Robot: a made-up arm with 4 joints. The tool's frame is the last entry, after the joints.
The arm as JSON. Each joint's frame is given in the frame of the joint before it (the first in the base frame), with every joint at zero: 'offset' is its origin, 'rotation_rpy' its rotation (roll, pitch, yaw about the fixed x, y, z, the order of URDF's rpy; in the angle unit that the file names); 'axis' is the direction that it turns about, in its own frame. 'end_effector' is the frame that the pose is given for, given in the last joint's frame.
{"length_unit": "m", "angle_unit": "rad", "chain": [
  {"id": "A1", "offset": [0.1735, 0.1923, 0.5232], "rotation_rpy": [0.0, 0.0, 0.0], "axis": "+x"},
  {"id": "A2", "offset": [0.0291, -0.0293, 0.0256], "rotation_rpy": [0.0, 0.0, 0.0], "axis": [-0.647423, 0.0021, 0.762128]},
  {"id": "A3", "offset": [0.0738, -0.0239, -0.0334], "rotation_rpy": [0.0, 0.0, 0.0], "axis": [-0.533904, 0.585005, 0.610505]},
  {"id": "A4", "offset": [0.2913, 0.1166, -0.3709], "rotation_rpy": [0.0, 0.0, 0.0], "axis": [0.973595, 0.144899, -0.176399]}
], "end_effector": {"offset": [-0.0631, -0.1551, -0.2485], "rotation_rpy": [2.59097, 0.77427, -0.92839]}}
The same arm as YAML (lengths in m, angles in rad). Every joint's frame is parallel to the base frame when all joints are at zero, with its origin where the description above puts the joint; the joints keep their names.
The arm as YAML. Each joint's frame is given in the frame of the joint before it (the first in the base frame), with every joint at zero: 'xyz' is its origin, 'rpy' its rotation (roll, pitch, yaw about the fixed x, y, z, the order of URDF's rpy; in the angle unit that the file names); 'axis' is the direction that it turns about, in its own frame. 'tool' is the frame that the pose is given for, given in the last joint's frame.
units:
  length: m
  angle: rad
joints:
  - name: A1
    type: revolute
    origin:
      xyz: [0.1735, 0.1923, 0.5232]
      rpy: [0.0, 0.0, 0.0]
    axis: "+x"
  - name: A2
    type: revolute
    origin:
      xyz: [0.0291, -0.0293, 0.0256]
      rpy: [0.0, 0.0, 0.0]
    axis: [-0.647423, 0.0021, 0.762128]
  - name: A3
    type: revolute
    origin:
      xyz: [0.0738, -0.0239, -0.0334]
      rpy: [0.0, 0.0, 0.0]
    axis: [-0.533904, 0.585005, 0.610505]
  - name: A4
    type: revolute
    origin:
      xyz: [0.2913, 0.1166, -0.3709]
      rpy: [0.0, 0.0, 0.0]
    axis: [0.973595, 0.144899, -0.176399]
tool:
  origin:
    xyz: [-0.0631, -0.1551, -0.2485]
    rpy: [2.591, 0.7743, -0.9284]

